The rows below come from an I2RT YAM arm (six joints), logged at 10 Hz.
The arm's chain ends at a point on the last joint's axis. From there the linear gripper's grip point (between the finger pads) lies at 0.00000 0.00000 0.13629 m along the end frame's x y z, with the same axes.
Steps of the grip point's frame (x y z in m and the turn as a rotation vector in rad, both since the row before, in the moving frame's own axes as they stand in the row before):
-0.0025, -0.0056, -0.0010, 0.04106, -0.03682, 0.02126
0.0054, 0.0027, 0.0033, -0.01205, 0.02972, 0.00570
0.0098, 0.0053, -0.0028, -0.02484, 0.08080, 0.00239
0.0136, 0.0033, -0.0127, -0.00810, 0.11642, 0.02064
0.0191, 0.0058, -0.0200, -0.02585, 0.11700, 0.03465
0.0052, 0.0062, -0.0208, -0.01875, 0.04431, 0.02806
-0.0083, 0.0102, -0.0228, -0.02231, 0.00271, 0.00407
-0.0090, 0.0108, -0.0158, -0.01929, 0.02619, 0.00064
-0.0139, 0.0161, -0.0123, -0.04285, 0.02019, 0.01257
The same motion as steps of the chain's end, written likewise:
0.0025, 0.0000, -0.0008, 0.04106, -0.03682, 0.02126
0.0014, 0.0010, 0.0034, -0.01205, 0.02972, 0.00570
-0.0012, 0.0019, -0.0023, -0.02484, 0.08080, 0.00239
-0.0022, 0.0020, -0.0118, -0.00810, 0.11642, 0.02064
0.0033, 0.0020, -0.0190, -0.02585, 0.11700, 0.03465
-0.0008, 0.0036, -0.0206, -0.01875, 0.04431, 0.02806
-0.0087, 0.0072, -0.0228, -0.02231, 0.00271, 0.00407
-0.0126, 0.0082, -0.0157, -0.01929, 0.02619, 0.00064
-0.0166, 0.0102, -0.0121, -0.04285, 0.02019, 0.01257

